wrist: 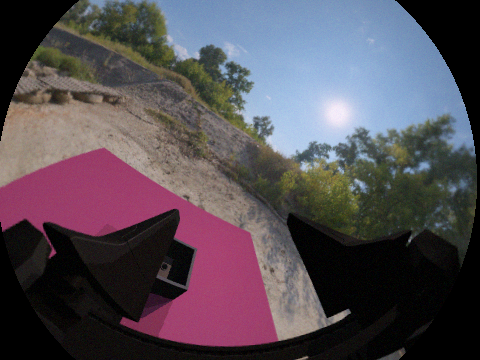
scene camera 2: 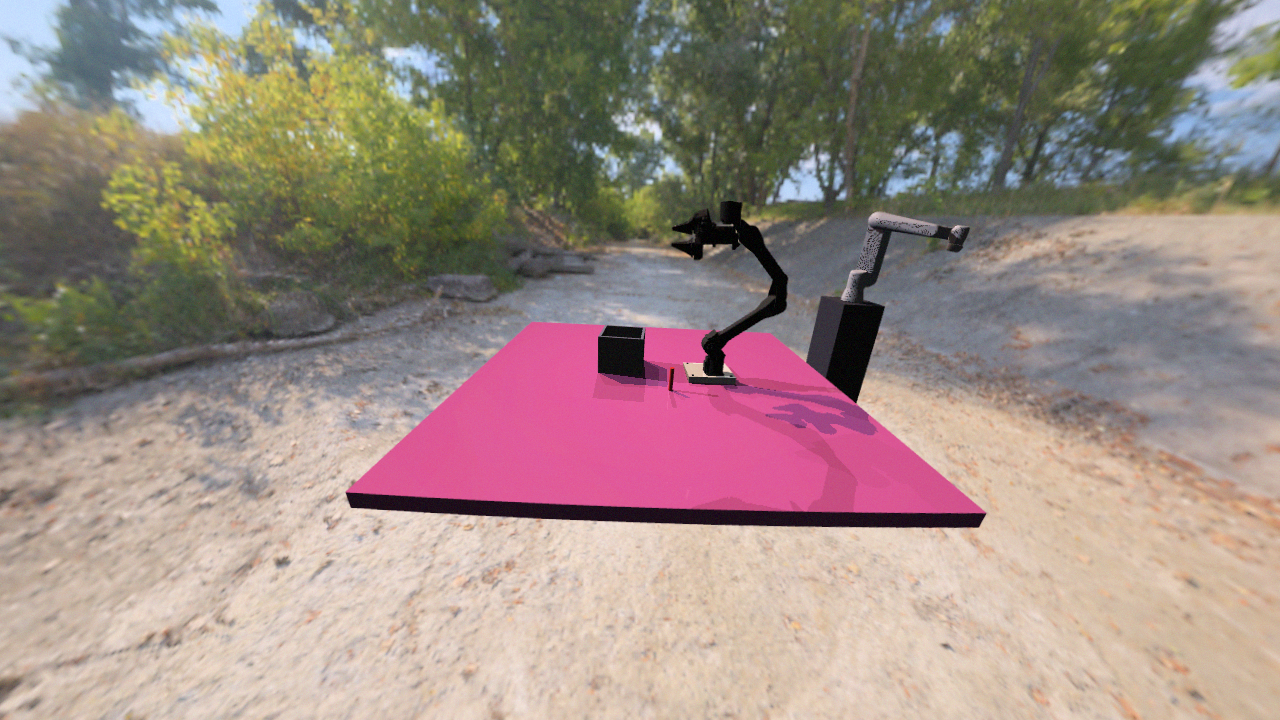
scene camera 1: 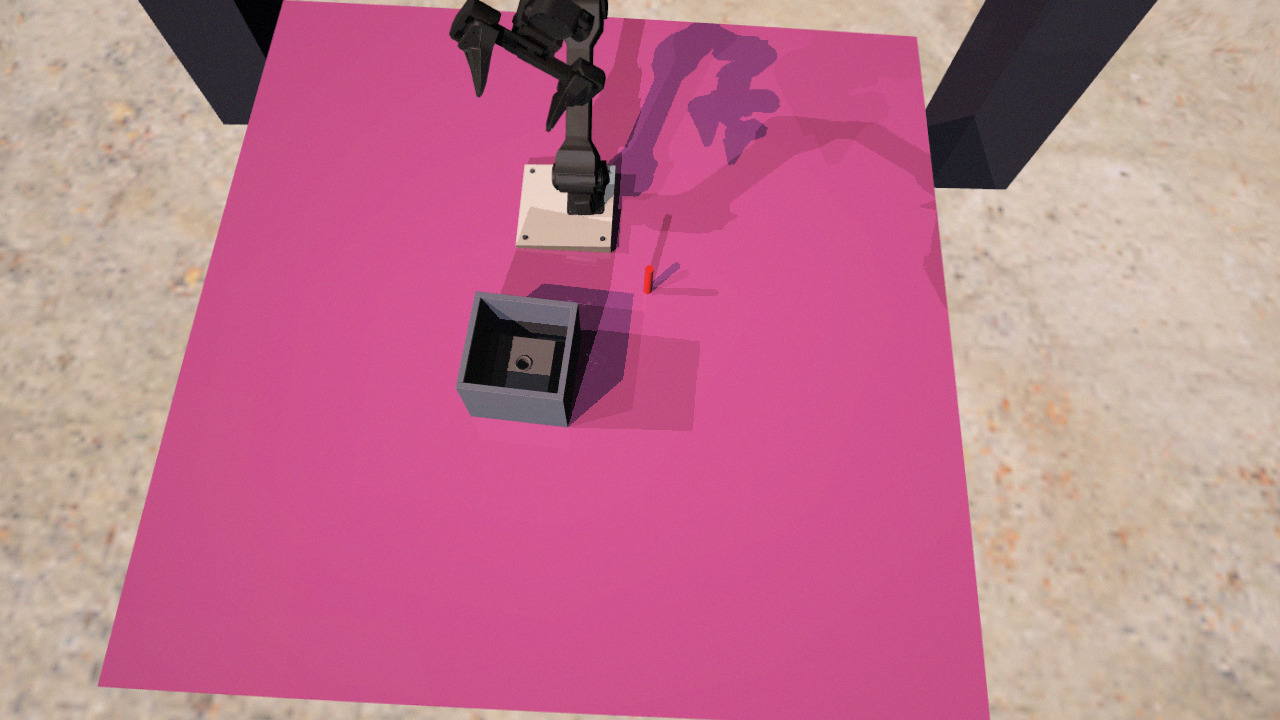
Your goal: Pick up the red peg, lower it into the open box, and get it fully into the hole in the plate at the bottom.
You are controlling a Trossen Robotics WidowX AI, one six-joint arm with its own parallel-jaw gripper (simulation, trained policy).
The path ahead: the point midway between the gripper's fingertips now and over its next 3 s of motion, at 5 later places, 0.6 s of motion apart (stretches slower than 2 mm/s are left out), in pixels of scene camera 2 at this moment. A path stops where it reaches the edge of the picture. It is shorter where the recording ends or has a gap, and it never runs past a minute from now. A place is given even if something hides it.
My gripper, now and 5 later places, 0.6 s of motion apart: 671, 236; 656, 271; 652, 302; 659, 329; 670, 348; 676, 364
